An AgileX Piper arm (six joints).
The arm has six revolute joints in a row. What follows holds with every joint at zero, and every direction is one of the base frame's. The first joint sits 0.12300 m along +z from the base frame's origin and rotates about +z. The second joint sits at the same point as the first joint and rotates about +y. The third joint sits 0.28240 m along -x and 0.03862 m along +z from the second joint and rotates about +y. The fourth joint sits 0.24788 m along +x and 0.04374 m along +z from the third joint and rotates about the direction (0.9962, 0, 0.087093). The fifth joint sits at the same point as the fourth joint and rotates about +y. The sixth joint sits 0.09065 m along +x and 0.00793 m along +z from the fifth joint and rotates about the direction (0.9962, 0, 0.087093). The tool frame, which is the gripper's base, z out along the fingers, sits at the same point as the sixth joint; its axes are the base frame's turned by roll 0.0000, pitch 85.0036 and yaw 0.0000 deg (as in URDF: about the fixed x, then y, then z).
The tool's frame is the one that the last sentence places.
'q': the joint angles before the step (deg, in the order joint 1, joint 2, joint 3, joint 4, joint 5, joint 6). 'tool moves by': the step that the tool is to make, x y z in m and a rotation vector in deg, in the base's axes. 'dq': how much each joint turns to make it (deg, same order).
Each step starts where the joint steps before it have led.
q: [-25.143, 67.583, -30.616, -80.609, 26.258, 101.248]
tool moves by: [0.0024, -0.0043, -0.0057, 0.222, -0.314, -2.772]
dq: [-0.007, 2.099, -0.004, -3.192, 1.808, 5.595]
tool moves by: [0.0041, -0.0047, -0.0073, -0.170, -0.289, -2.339]
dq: [0.032, 2.719, 0.003, -4.414, 1.736, 6.584]
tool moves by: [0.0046, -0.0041, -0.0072, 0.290, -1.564, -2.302]
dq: [-0.015, 2.655, 0.009, -4.580, 1.265, 7.793]
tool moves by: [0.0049, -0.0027, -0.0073, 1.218, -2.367, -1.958]
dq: [-0.006, 2.420, -0.022, -3.717, 0.435, 7.708]
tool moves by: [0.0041, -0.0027, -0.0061, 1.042, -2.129, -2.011]
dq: [-0.029, 2.134, -0.166, -2.764, 0.670, 6.433]
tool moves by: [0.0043, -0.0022, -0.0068, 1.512, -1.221, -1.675]
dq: [0.005, 2.175, -0.401, -0.998, 0.248, 4.166]
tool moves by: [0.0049, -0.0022, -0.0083, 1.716, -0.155, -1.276]
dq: [0.001, 2.494, -0.621, -0.032, -0.062, 2.455]
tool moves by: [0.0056, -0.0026, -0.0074, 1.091, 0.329, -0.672]
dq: [-0.016, 2.482, -0.853, -0.350, -0.035, 1.661]
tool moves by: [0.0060, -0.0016, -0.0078, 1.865, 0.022, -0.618]
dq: [0.041, 2.379, -0.959, 0.380, -0.732, 1.422]
